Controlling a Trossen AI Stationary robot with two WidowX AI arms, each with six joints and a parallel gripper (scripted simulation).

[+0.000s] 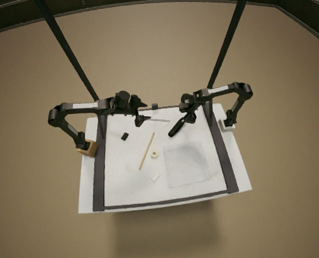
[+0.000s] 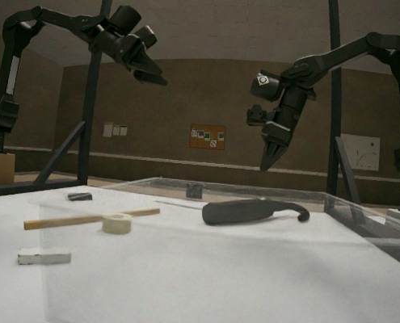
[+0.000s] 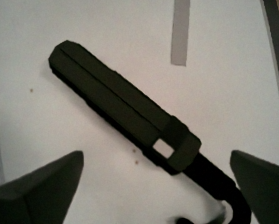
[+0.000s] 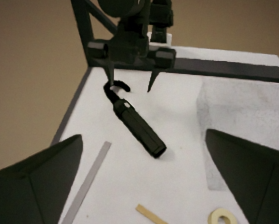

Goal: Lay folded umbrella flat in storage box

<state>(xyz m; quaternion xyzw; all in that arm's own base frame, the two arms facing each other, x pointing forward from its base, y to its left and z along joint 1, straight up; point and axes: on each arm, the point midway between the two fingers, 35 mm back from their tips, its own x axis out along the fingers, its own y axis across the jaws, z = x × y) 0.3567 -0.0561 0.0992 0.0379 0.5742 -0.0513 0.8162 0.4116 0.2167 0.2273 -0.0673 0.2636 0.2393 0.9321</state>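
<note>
My left hand is 130 mm above the folded black umbrella. The rest, counted from my left hand: grey strip: 190 mm to the right, 150 mm below, 90 mm behind; clear storage box: 320 mm ahead, 100 mm below, 70 mm to the right; wooden stick: 320 mm to the right, 160 mm ahead, 150 mm below.
</note>
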